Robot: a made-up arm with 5 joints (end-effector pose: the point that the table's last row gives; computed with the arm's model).
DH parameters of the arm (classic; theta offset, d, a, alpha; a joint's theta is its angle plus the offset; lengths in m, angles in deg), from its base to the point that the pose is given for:
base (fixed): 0 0.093 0.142 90
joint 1: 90 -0.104 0.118 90
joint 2: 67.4 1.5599 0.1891 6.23
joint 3: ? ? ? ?
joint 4: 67.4 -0.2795 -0.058 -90
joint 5: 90 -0.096 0.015 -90
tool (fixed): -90 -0.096 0 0
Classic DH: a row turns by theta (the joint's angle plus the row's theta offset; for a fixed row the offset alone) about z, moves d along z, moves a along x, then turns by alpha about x.
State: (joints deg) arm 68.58 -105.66 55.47 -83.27 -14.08
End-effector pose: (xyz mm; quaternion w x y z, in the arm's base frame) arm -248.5 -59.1 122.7 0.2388 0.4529 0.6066 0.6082
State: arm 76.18 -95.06 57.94 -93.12 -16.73
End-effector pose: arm -196.8 -93.0 51.2 0.1348 0.3051 0.6033 0.7244
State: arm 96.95 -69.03 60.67 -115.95 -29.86
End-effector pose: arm -39.6 -113.0 -76.9 0.1245 0.0818 -0.5193 -0.8415
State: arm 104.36 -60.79 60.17 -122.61 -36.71
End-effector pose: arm 12.1 -108.7 -103.0 0.2085 0.1824 -0.4778 -0.8337
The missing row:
joint 3: 0 -1.954 0.0238 173.77
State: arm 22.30 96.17 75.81 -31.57 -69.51
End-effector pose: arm -8.3 349.0 -37.9 0.7483 -0.1296 0.3387 -0.5554
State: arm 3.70 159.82 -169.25 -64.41 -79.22
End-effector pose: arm -79.6 309.2 113.1 0.1740 0.7423 0.2351 0.6029
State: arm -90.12 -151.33 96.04 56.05 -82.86
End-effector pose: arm 590.0 252.8 274.7 0.0622 0.1917 -0.9749 0.0951
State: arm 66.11 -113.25 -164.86 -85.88 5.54
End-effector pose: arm -164.5 215.2 110.2 0.6086 0.2797 -0.4730 -0.5724
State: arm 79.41 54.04 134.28 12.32 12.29
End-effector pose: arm 272.2 160.2 5.7 0.4146 0.5384 -0.5674 -0.4651
